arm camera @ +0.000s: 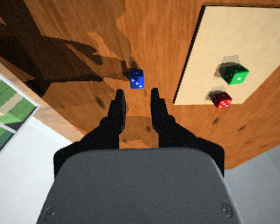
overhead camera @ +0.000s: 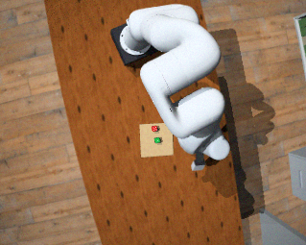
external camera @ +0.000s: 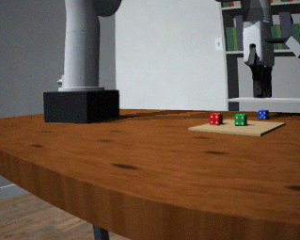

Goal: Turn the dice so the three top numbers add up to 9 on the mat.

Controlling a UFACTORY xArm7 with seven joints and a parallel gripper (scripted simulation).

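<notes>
My hand is 6 cm above the blue die. From my hand the other things lie so: red die: 8 cm behind, 13 cm to the right, 6 cm below; tan mat: 3 cm behind, 14 cm to the right, 7 cm below; green die: 3 cm behind, 14 cm to the right, 6 cm below.
</notes>
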